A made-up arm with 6 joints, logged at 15 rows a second.
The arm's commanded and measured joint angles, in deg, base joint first. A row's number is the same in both.
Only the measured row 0 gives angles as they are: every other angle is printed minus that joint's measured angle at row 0.
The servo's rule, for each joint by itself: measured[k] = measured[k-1] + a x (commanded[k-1-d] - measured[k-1]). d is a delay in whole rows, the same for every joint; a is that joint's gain. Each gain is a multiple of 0.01, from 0.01 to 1. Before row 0 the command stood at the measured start. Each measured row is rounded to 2 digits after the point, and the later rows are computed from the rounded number. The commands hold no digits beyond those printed.
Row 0, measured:
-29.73 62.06 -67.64 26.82 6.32 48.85
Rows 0 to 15, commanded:
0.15 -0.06 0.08 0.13 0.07 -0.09
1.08 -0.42 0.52 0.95 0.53 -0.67
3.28 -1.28 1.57 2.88 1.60 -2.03
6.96 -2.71 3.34 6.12 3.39 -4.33
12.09 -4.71 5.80 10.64 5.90 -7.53
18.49 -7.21 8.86 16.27 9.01 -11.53
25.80 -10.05 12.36 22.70 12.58 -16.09
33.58 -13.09 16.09 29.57 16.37 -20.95
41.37 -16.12 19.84 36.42 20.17 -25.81
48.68 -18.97 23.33 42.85 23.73 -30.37
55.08 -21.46 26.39 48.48 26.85 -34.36
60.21 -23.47 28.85 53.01 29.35 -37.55
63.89 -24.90 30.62 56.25 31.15 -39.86
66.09 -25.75 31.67 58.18 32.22 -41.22
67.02 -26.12 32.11 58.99 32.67 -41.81
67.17 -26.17 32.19 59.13 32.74 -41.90
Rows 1 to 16, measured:
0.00 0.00 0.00 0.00 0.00 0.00
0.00 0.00 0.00 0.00 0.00 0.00
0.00 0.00 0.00 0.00 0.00 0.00
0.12 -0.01 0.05 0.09 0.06 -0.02
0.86 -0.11 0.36 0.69 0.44 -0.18
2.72 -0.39 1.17 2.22 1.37 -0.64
5.98 -0.95 2.62 4.95 2.99 -1.56
10.68 -1.85 4.75 8.93 5.32 -3.05
16.69 -3.14 7.50 14.07 8.27 -5.17
23.70 -4.80 10.76 20.11 11.72 -7.90
31.31 -6.79 14.33 26.73 15.44 -11.16
39.06 -9.03 18.02 33.51 19.22 -14.82
46.47 -11.42 21.58 40.05 22.83 -18.71
53.10 -13.83 24.80 45.95 26.05 -22.62
58.57 -16.14 27.51 50.89 28.69 -26.35
62.67 -18.24 29.59 54.64 30.66 -29.73
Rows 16 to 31, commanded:
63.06 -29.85 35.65 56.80 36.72 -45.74
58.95 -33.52 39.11 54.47 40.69 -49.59
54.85 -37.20 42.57 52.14 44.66 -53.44
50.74 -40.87 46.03 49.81 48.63 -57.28
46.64 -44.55 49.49 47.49 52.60 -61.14
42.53 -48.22 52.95 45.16 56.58 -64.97
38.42 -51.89 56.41 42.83 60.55 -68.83
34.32 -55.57 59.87 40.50 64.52 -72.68
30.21 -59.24 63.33 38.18 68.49 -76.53
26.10 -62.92 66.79 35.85 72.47 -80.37
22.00 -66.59 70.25 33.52 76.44 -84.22
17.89 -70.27 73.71 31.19 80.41 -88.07
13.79 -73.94 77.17 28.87 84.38 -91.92
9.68 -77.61 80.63 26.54 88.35 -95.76
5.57 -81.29 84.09 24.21 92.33 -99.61
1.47 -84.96 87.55 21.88 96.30 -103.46
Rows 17 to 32, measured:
65.30 -20.04 30.98 57.12 31.91 -32.60
66.62 -21.50 31.74 58.43 32.52 -34.90
67.04 -22.62 32.04 58.92 32.70 -36.65
63.98 -24.36 34.46 57.44 35.92 -38.92
60.11 -26.56 37.58 55.36 39.74 -41.59
56.06 -29.11 40.92 53.11 43.68 -44.55
51.96 -31.93 44.34 50.80 47.64 -47.73
47.86 -34.96 47.79 48.48 51.61 -51.08
43.76 -38.14 51.25 46.16 55.59 -54.55
39.65 -41.44 54.71 43.83 59.56 -58.12
35.55 -44.83 58.17 41.50 63.53 -61.76
31.44 -48.29 61.63 39.18 67.50 -65.45
27.33 -51.80 65.09 36.85 71.48 -69.18
23.23 -55.35 68.55 34.52 75.45 -72.94
19.12 -58.93 72.01 32.19 79.42 -76.72
15.02 -62.53 75.47 29.87 83.39 -80.52

